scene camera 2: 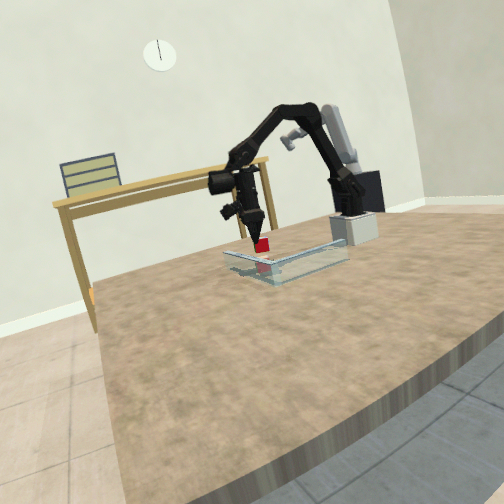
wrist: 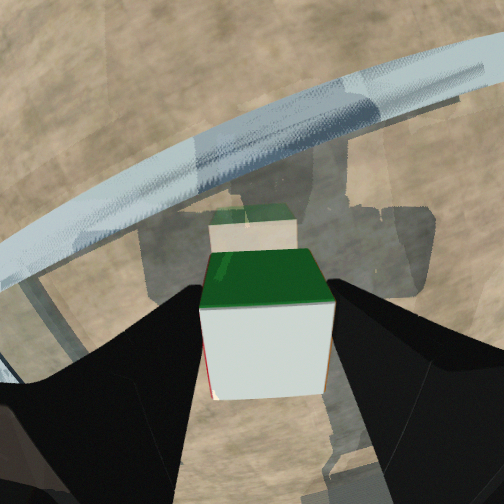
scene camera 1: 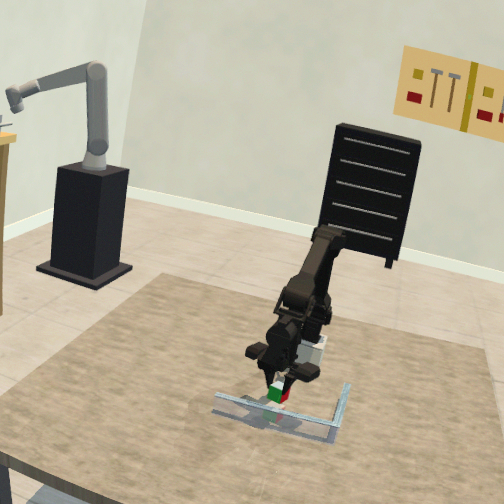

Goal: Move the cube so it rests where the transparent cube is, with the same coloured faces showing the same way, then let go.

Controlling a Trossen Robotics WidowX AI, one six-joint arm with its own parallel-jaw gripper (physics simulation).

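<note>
My gripper (wrist: pixel 266 340) is shut on the cube (wrist: pixel 266 325), which shows a green face and a white face in the wrist view, with a sliver of red at its left edge. The cube hangs a little above the table. The transparent cube (wrist: pixel 253 228) lies just beyond it on the table, with a green top and pale front, next to the L-shaped glassy frame (wrist: pixel 230 150). In scene camera 1 the cube (scene camera 1: pixel 277 393) shows green and red between the fingers, over the frame (scene camera 1: pixel 290 412). In scene camera 2 the cube (scene camera 2: pixel 262 244) shows red.
The arm's base block (scene camera 2: pixel 353 227) stands behind the frame. A wooden table (scene camera 2: pixel 160 190) with a slatted rack is at the back. A second arm on a black pedestal (scene camera 1: pixel 86 220) and a black shelf unit (scene camera 1: pixel 368 195) stand on the floor.
</note>
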